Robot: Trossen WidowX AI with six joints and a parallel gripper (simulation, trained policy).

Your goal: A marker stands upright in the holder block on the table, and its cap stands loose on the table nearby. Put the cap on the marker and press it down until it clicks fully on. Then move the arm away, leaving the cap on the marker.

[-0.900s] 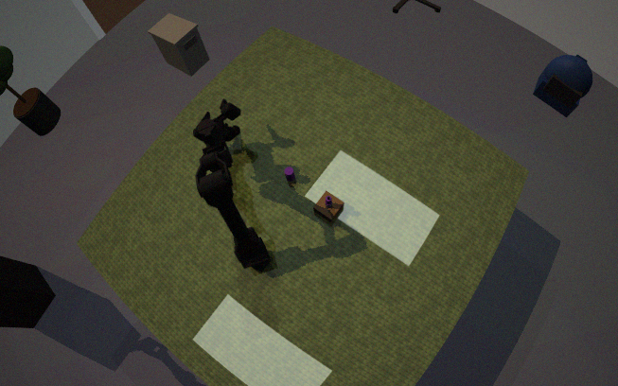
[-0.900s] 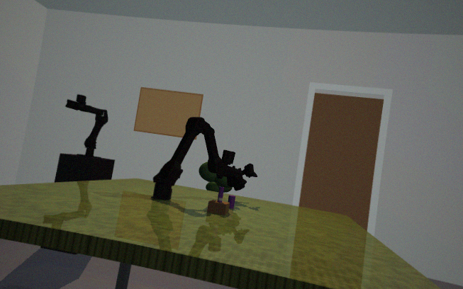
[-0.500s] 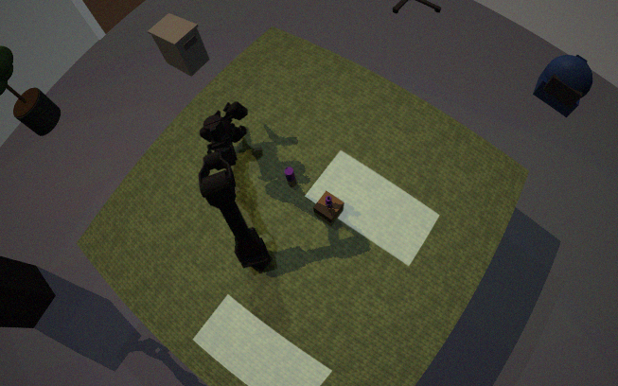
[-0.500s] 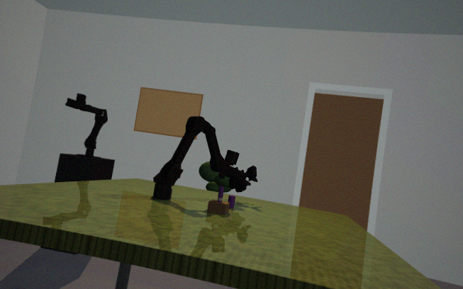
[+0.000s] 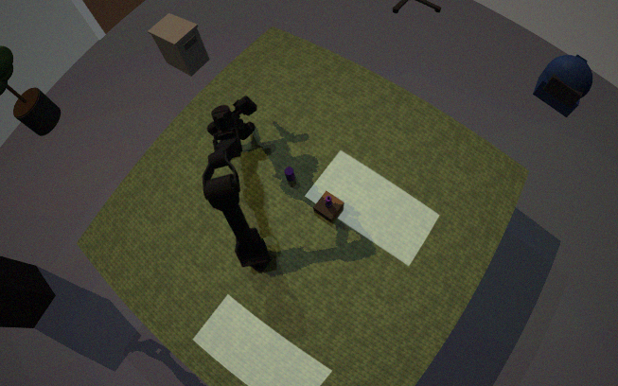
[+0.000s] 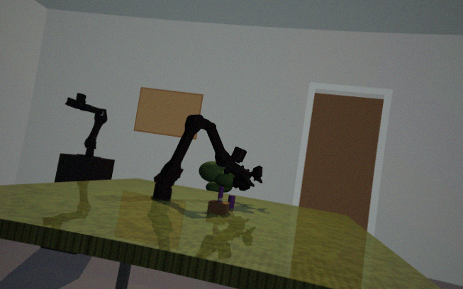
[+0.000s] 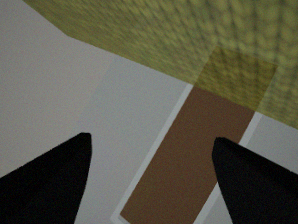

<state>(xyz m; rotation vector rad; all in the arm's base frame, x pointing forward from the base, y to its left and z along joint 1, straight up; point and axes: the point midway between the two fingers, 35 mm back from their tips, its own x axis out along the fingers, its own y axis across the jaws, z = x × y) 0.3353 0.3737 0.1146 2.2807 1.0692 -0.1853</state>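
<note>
The purple cap lies 31 cm to the right of my gripper tip, 8 cm below it and 8 cm behind it. Round my gripper tip: thin band 47 cm to the right, 9 cm behind, 5 cm below; brown holder block 47 cm to the right, 9 cm behind, 8 cm below.
</note>
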